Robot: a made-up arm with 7 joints.
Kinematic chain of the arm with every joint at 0, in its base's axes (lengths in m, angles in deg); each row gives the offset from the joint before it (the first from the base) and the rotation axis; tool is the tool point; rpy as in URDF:
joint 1: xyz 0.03 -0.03 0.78 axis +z
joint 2: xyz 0 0.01 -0.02 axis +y
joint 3: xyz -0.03 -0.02 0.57 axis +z
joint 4: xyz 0.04 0.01 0 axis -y
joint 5: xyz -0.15 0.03 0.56 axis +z
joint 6: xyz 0 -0.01 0.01 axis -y
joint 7: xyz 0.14 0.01 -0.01 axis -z
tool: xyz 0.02 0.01 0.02 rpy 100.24 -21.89 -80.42
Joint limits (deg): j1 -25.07..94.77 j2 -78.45..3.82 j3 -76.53..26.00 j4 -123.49..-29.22 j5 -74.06..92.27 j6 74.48..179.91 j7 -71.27..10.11
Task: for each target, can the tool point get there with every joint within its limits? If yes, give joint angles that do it. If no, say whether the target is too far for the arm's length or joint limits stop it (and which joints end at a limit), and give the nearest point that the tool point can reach.
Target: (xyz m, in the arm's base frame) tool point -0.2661 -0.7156 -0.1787
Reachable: no: joint limits stop it (at a limit: joint 2, joint 3, joint 4, joint 5, joint 6, joint 7) | nearest point -0.2557 -0.6915 0.8267 | short by 1.006 m
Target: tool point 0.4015 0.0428 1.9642
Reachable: yes | joints 54.82 -3.35 -43.14 -52.00 -10.89 121.69 -14.87
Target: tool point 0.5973 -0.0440 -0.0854
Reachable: no: joint limits stop it (at a limit: joint 1, joint 2, joint 3, joint 4, joint 5, joint 7) | nearest point 0.6869 -0.3450 0.8283 | short by 0.966 m
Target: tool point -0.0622 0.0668 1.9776
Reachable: yes | joints -6.37 -19.42 -8.95 -46.31 -40.75 155.67 -19.81
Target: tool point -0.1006 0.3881 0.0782
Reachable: no: joint limits stop it (at a limit: joint 1, joint 2, joint 4, joint 6, joint 7) | nearest point -0.1627 0.6396 0.9797 | short by 0.938 m
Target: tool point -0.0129 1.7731 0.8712
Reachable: no: too far | nearest point 0.0169 0.7467 1.1385 | short by 1.061 m
